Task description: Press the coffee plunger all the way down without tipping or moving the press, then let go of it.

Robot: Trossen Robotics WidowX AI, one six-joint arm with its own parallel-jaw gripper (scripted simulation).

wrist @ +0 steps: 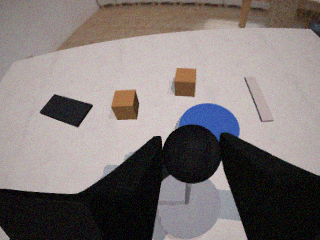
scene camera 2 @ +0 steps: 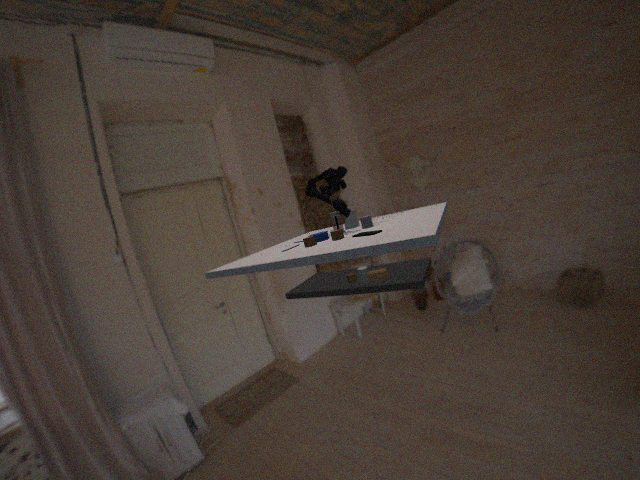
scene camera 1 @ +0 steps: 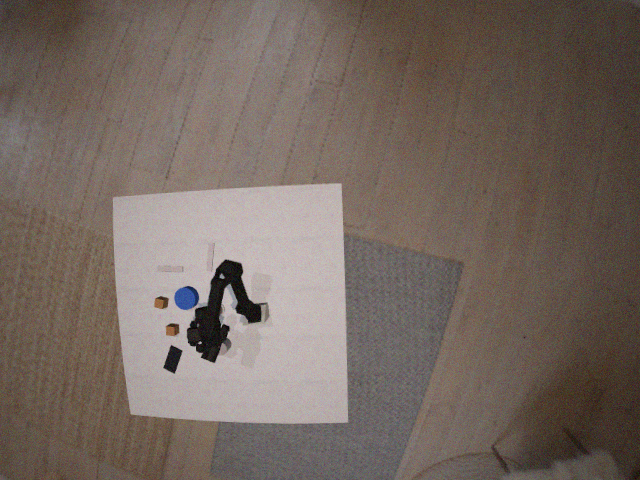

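Note:
The gripper appears in the pictures, and with it a black flat plate and a blue disc.

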